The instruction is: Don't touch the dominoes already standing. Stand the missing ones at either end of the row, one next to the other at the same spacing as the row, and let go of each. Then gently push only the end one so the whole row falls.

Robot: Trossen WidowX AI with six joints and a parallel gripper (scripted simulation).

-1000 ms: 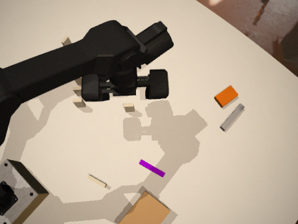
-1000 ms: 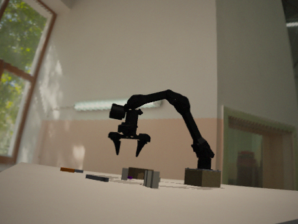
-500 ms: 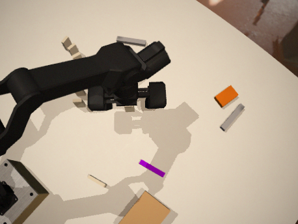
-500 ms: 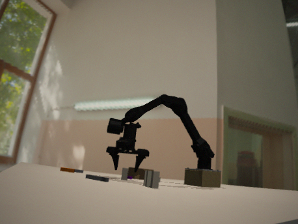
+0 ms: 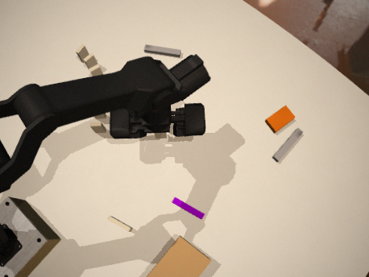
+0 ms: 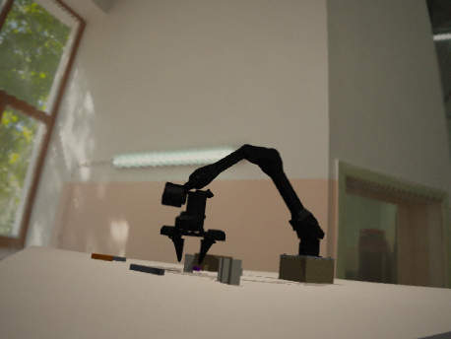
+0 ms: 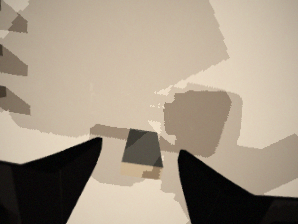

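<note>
Right now my gripper tip is 160 mm to the left of the purple bar, 70 mm past it and 20 mm above it. From my gripper tip the other things lie so: orange block (230 mm ahead, 170 mm to the right, 20 mm below); then box (230 mm to the right, 180 mm behind).
</note>
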